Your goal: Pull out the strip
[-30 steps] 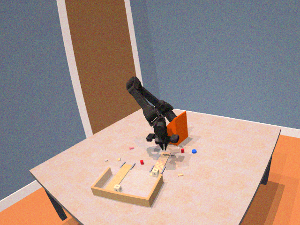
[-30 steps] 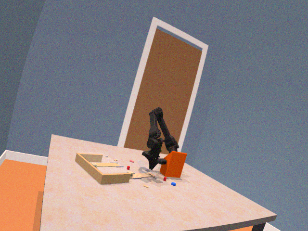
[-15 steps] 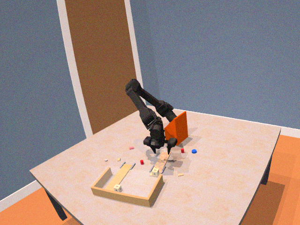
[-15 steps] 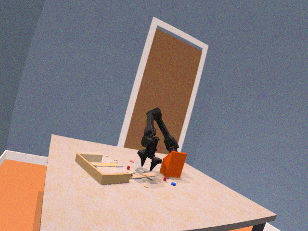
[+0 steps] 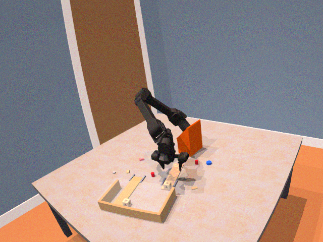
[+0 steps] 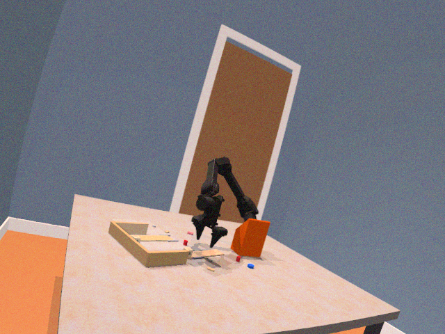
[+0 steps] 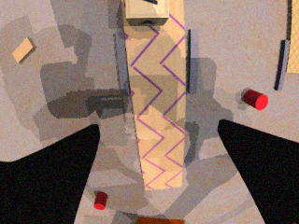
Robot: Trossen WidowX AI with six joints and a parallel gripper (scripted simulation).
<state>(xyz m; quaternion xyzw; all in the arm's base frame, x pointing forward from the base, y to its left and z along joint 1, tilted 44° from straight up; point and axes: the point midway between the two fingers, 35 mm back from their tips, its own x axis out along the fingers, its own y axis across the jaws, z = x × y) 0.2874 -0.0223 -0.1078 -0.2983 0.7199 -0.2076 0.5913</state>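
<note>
The strip is 10 mm behind my gripper tip, 10 mm to the right of it and 50 mm below it. The rest, counted from my gripper tip: pink piece 90 mm behind, 280 mm to the right, 50 mm below; then blue disc 190 mm behind, 120 mm to the left, 50 mm below.
</note>
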